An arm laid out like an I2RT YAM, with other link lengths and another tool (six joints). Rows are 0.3 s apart.
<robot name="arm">
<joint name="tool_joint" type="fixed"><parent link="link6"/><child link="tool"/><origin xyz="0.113 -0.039 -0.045" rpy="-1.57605 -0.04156 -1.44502"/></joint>
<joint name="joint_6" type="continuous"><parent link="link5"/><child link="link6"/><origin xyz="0.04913 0 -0.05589" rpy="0 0 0"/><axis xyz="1 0 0"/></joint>
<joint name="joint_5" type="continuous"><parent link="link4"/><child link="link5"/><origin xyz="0.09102 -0.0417 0.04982" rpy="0 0 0"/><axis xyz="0 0 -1"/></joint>
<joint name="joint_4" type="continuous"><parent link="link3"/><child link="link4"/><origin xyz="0.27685 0.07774 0.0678" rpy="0 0 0"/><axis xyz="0 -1 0"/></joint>
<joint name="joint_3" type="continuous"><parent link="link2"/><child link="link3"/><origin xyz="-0.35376 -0.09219 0" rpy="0 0 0"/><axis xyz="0 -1 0"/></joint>
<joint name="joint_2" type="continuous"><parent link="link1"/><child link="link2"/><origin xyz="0.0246 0.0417 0.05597" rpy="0 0 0"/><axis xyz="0 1 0"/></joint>
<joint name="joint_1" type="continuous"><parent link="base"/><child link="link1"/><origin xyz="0 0 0.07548" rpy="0 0 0"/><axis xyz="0 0 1"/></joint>
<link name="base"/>
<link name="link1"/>
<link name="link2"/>
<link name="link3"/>
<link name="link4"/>
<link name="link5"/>
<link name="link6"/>
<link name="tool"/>
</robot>
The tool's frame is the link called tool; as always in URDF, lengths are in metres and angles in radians. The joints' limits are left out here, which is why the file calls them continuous.
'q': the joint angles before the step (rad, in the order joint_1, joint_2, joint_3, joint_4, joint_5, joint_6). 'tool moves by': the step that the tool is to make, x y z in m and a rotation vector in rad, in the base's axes. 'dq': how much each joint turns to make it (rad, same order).
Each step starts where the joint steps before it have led.
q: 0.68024 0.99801 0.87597 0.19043 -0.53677 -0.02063
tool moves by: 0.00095 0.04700 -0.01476 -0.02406 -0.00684 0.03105
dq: 0.13229 0.09960 0.00383 0.06967 0.09985 -0.03153
